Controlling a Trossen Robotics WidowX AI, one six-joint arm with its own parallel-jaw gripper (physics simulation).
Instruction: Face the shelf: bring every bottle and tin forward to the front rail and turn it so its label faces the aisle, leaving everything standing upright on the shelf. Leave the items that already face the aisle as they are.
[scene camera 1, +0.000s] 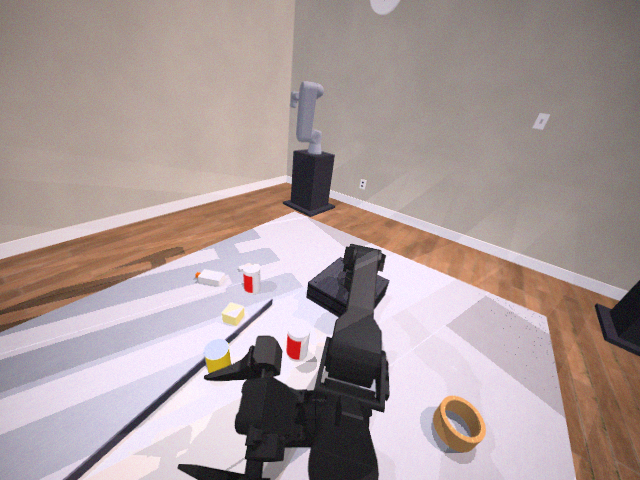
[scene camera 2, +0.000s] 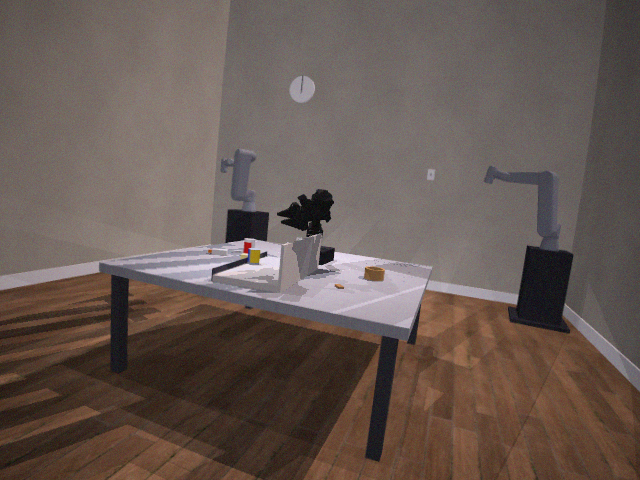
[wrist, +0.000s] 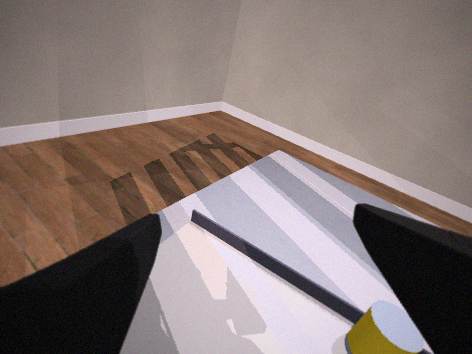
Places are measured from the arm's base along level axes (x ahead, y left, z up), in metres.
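Pixels of known places: gripper, between the fingertips: (scene camera 1: 193, 417) (scene camera 2: 279, 218) (wrist: 256, 217).
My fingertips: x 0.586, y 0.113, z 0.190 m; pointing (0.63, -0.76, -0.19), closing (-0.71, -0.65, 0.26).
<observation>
Ahead of a thing's pixels: the offset from my fingertips to its top centre. "pt": to the spot under its first point.
The shelf's dark front rail {pt 0.023 m ahead, 0.193 m right, 0.227 m down} (scene camera 1: 155, 406) (scene camera 2: 237, 264) (wrist: 280, 270) runs along its board. A yellow tin {0.119 m back, 0.188 m right, 0.168 m down} (scene camera 1: 217, 359) (scene camera 2: 254, 256) (wrist: 362, 335) stands upright close to the rail; scene camera 2 shows a blue part beside its yellow. A white tin with a red label {0.285 m back, 0.081 m right, 0.139 m down} (scene camera 1: 297, 345) stands upright farther back on the board. Another red-and-white tin {0.362 m back, 0.388 m right, 0.165 m down} (scene camera 1: 251, 279) stands upright outside the rail. A white bottle with an orange cap {0.276 m back, 0.532 m right, 0.236 m down} (scene camera 1: 210, 277) (scene camera 2: 220, 252) lies on its side on the table. My gripper (scene camera 1: 193, 422) (scene camera 2: 280, 218) (wrist: 256, 217) is open and empty, above the shelf.
A pale yellow block {0.240 m back, 0.316 m right, 0.226 m down} (scene camera 1: 233, 314) lies outside the rail. The shelf's upright back panel {pt 0.065 m back, 0.080 m left, 0.184 m down} (scene camera 2: 299, 263) stands opposite the rail. An orange ring {0.417 m back, 0.310 m left, 0.214 m down} (scene camera 1: 462, 442) (scene camera 2: 374, 274) and a small orange piece {0.119 m back, 0.249 m left, 0.256 m down} (scene camera 2: 339, 286) lie behind the panel. The arm's black base (scene camera 1: 323, 291) is on the table.
</observation>
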